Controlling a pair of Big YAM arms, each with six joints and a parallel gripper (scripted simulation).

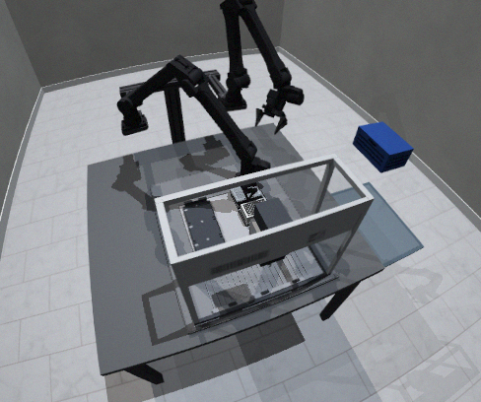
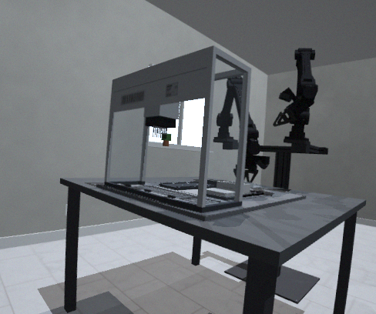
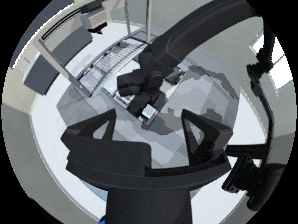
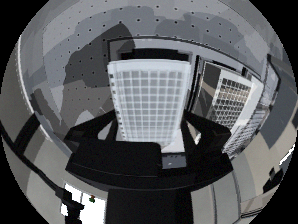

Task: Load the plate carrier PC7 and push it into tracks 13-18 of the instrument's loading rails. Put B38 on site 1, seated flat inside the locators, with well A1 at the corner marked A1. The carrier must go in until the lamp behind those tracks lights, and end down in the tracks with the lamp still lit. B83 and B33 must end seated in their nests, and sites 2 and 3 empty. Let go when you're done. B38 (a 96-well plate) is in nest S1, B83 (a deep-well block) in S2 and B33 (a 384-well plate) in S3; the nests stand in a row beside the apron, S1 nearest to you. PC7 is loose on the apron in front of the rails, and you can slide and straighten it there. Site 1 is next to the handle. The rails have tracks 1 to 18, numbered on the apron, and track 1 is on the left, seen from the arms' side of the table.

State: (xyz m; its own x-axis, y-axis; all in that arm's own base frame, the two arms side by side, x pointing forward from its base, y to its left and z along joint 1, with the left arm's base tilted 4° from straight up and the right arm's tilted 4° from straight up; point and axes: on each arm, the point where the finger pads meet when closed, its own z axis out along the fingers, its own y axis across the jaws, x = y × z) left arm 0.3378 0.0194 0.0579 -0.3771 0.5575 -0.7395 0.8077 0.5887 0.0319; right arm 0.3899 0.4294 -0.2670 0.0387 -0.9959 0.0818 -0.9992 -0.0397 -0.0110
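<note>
Now: right hand 10 mm short of the nest S1, 10 mm to the right of it and 40 mm above it. The rest, counted from my right hand: plate carrier PC7: 110 mm ahead, 250 mm to the right, 30 mm below.
</note>
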